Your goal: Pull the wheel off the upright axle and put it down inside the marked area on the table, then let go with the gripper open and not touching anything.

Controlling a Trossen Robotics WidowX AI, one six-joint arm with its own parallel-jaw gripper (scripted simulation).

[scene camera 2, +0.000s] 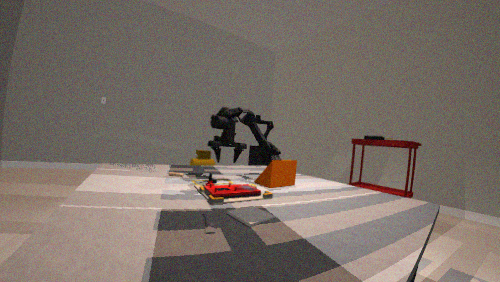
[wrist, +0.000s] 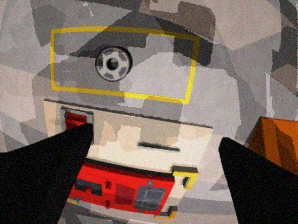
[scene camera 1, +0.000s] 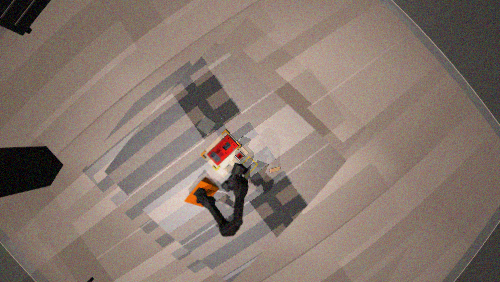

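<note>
Gripper [wrist: 159, 138] open, holds nothing. Red plate [wrist: 115, 186] present.
</note>
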